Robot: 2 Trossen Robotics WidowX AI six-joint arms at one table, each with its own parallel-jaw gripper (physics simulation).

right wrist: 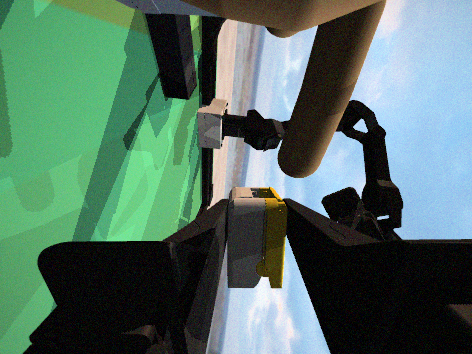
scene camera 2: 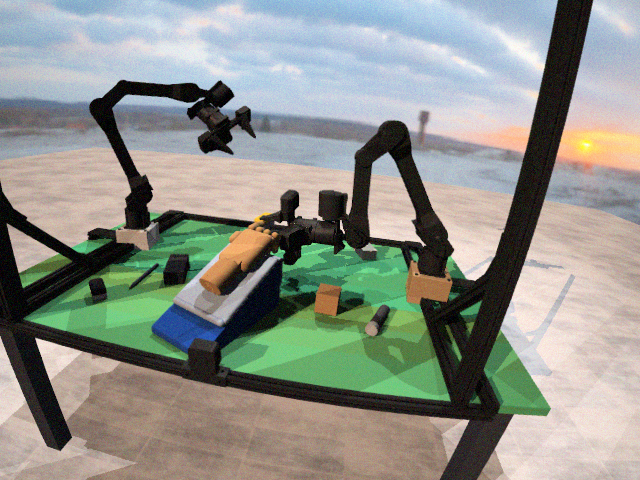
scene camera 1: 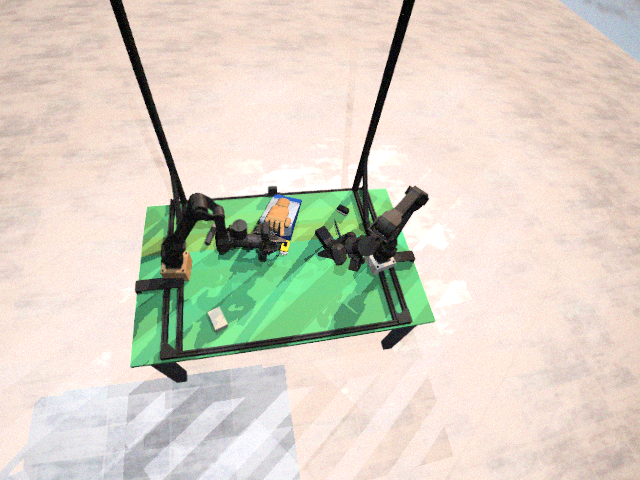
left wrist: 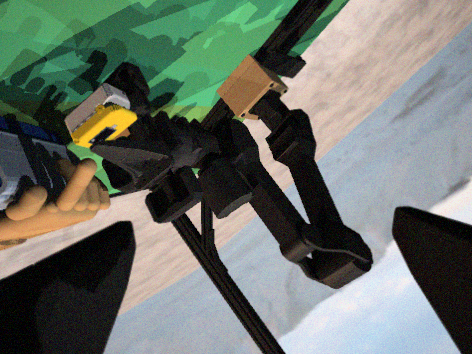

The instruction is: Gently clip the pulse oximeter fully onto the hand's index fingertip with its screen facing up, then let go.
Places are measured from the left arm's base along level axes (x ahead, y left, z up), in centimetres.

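Pixels of known places: left gripper, fingertip midpoint: (scene camera 2: 244, 145) (scene camera 1: 322, 250) (left wrist: 264, 227); right gripper, fingertip midpoint: (right wrist: 255, 205) (scene camera 1: 285, 243) (left wrist: 85, 130); left arm's base, link origin: (right wrist: 223, 124) (scene camera 2: 137, 226) (scene camera 1: 381, 256); right arm's base, link origin: (scene camera 2: 430, 270) (scene camera 1: 174, 261) (left wrist: 264, 102).
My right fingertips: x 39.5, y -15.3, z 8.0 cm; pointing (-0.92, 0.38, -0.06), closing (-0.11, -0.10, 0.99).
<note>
Ahead of a thing's pixels: the offset from my right fingertips to its top centre.
The yellow and grey pulse oximeter @[dx +1.0, dy +1.6, dz +2.4 cm] (scene camera 1: 284, 248) (scene camera 2: 262, 217) (left wrist: 106, 124) (right wrist: 246, 242) is held off the table, its dark screen on the yellow upper face. My right gripper (right wrist: 255, 205) is shut on its sides. The tan hand (scene camera 1: 279, 211) (scene camera 2: 242, 257) lies on a sloped blue and grey wedge (scene camera 1: 295, 198) (scene camera 2: 255, 299). Its extended index finger (left wrist: 77, 186) (right wrist: 327, 95) points toward the oximeter; in the right wrist view the fingertip is apart from it, up and to the right of its open end. My left gripper (scene camera 2: 244, 145) is open and empty, high above the table.
An orange cube @[dx +16.9, dy -17.1, dz -8.9 cm] (scene camera 2: 327, 299) and a dark cylinder @[dx +27.5, dy -23.1, dz -11.1 cm] (scene camera 2: 377, 320) (scene camera 1: 209, 236) lie beside the wedge. A pen @[dx -29.3, dy -6.6, dz -13.0 cm] (scene camera 2: 143, 276), a black box @[dx -21.3, dy -3.9, dz -10.4 cm] (scene camera 2: 176, 269) and a small black object @[dx -36.3, dy -16.7, dz -10.6 cm] (scene camera 2: 97, 288) (scene camera 1: 342, 209) lie on its other side. A pale box @[dx +34.1, dy +17.0, dz -10.9 cm] (scene camera 1: 217, 318) lies farther off.
</note>
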